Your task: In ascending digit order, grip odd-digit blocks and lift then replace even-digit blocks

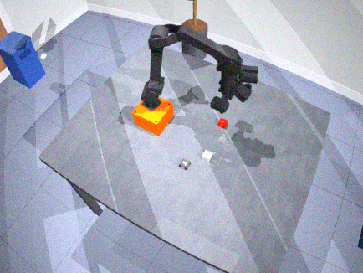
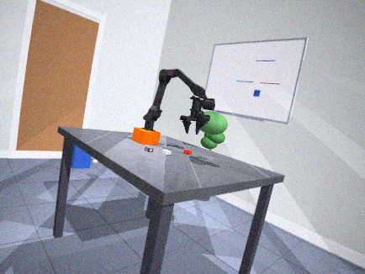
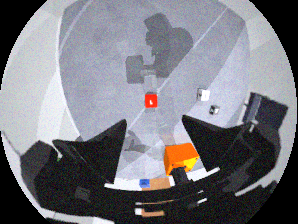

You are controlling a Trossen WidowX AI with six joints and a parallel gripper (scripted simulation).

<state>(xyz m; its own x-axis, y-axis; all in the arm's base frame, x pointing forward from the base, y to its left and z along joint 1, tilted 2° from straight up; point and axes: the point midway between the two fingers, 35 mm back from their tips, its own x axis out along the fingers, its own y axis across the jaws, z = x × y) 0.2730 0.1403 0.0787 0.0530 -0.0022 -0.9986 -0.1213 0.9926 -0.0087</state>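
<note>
Right now my gripper tip is 110 mm above the red block. Also, from my gripper tip: dark grey block 20 mm behind, 260 mm to the right, 110 mm below; white block 30 mm ahead, 180 mm to the right, 110 mm below.
</note>
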